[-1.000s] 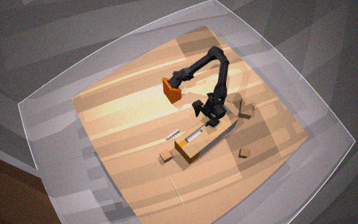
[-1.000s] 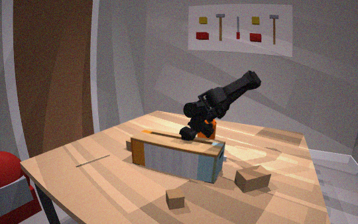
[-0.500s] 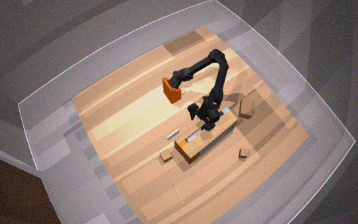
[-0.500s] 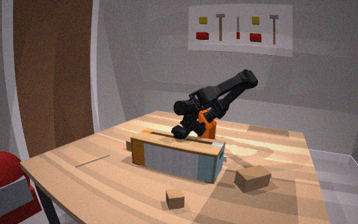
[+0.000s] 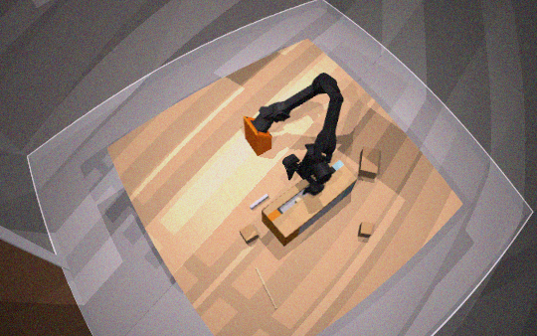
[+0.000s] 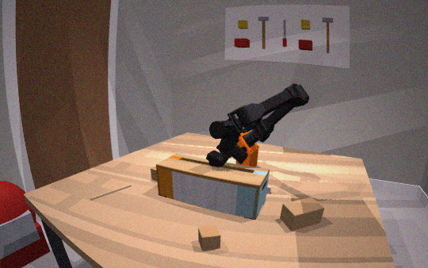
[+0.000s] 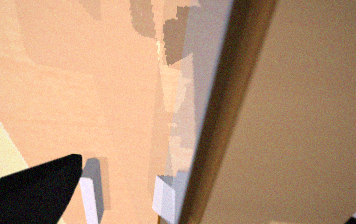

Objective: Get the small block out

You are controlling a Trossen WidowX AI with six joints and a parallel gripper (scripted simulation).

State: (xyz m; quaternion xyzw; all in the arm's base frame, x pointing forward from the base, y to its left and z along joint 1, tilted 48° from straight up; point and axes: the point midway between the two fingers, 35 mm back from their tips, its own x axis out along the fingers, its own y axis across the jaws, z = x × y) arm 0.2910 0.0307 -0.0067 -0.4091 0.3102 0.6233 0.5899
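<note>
My gripper tip is 30 mm short of the long box, 20 mm to the right of it and 20 mm above it. From my gripper tip the other things lie so: block (360 mm to the left, 60 mm below, 50 mm ahead).
</note>
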